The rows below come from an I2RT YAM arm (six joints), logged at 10 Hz.
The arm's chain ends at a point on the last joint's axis. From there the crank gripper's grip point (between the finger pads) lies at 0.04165 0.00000 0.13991 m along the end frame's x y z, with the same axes.
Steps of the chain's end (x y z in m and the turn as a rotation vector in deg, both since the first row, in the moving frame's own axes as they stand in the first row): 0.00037 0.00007 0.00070 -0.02 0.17 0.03; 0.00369 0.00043 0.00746 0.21 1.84 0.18; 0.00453 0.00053 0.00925 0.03 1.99 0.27; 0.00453 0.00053 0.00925 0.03 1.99 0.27; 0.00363 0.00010 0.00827 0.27 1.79 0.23; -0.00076 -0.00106 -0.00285 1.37 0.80 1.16; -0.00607 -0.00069 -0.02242 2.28 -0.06 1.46; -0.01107 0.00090 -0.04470 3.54 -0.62 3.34; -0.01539 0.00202 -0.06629 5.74 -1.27 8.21; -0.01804 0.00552 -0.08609 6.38 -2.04 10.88; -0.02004 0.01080 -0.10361 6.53 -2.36 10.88; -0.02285 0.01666 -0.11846 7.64 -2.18 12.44
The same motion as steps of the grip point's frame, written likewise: 0.00078 0.00014 0.00058 -0.02 0.17 0.03; 0.00816 0.00006 0.00605 0.21 1.84 0.18; 0.00936 0.00066 0.00772 0.03 1.99 0.27; 0.00936 0.00066 0.00772 0.03 1.99 0.27; 0.00798 -0.00038 0.00690 0.27 1.79 0.23; 0.00121 -0.00353 -0.00347 1.37 0.80 1.16; -0.00616 -0.00520 -0.02247 2.28 -0.06 1.46; -0.01240 -0.00537 -0.04445 3.54 -0.62 3.34; -0.01791 -0.00625 -0.06581 5.74 -1.27 8.21; -0.02228 -0.00264 -0.08513 6.38 -2.04 10.88; -0.02503 0.00219 -0.10248 6.53 -2.36 10.88; -0.02711 0.00647 -0.11763 7.64 -2.18 12.44
